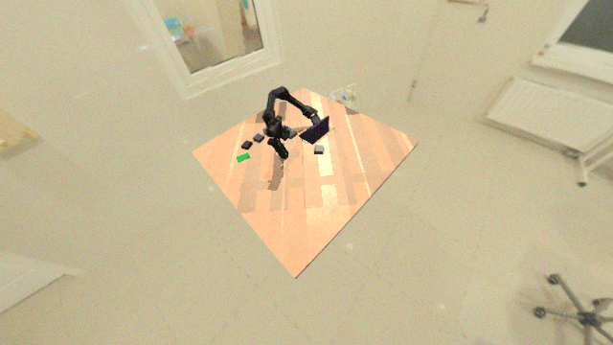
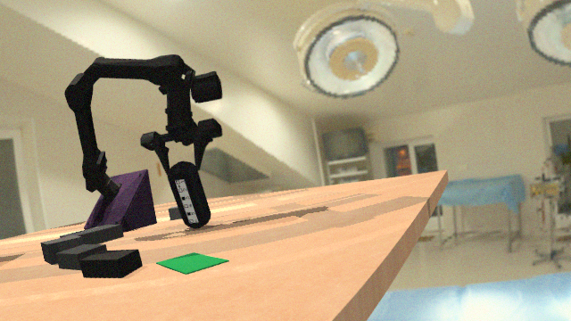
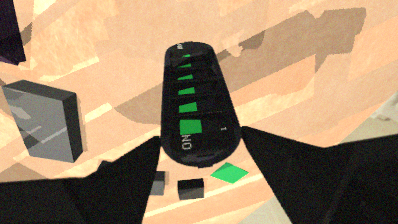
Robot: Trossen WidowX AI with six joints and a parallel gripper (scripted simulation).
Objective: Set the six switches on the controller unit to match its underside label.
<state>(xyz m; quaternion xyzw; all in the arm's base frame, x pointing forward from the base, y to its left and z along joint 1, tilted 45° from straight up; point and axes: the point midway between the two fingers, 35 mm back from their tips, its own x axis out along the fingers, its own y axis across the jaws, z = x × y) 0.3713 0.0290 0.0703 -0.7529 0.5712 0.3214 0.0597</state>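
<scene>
Now: gripper tip 230 mm past the grey block, 180 mm to the right of it and 110 mm above it. The rest, counted from my gripper tip: flat green card (210 mm to the right, 200 mm ahead, 130 mm below).
</scene>
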